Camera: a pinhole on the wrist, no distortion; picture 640 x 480 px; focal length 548.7 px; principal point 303.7 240.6 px. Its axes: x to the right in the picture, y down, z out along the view. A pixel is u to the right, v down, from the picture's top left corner.
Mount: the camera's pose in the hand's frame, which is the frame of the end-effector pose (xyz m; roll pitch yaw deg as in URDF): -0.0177 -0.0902 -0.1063 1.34 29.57 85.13
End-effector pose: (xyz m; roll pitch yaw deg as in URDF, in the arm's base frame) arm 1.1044 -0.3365 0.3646 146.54 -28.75 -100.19
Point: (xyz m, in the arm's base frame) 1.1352 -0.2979 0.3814
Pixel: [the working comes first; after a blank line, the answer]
In the camera's frame: 0.0459 0.0222 0.0987

558.8 364.2
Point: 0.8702 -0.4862 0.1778
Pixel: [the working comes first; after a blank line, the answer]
In the camera's frame: -0.1018 -0.0726 0.4398

176.6 150.1
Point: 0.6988 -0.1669 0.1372
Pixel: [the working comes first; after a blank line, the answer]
In the camera's frame: 0.0697 0.2189 0.5762

370.1 449.0
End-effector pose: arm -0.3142 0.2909 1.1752 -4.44 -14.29 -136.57
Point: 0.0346 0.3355 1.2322
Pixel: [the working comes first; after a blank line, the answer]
In the camera's frame: 0.1089 0.2749 0.3398

outside the picture
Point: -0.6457 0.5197 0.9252
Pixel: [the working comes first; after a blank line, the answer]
In the camera's frame: -0.1500 -0.0677 -0.2978

behind the camera
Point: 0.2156 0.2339 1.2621
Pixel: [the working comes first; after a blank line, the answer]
In the camera's frame: 0.2441 0.3469 0.4831

outside the picture
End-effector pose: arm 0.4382 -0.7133 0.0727 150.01 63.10 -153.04
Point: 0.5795 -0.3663 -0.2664
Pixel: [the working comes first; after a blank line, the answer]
In the camera's frame: -0.1860 -0.1696 0.5661

123.4 76.2
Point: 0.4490 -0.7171 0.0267
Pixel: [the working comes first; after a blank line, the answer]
In the camera's frame: 0.0016 -0.0457 0.1472

309.8 70.5
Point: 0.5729 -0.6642 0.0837
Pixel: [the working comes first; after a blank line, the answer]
In the camera's frame: -0.0921 0.0617 0.1800

22.9 428.7
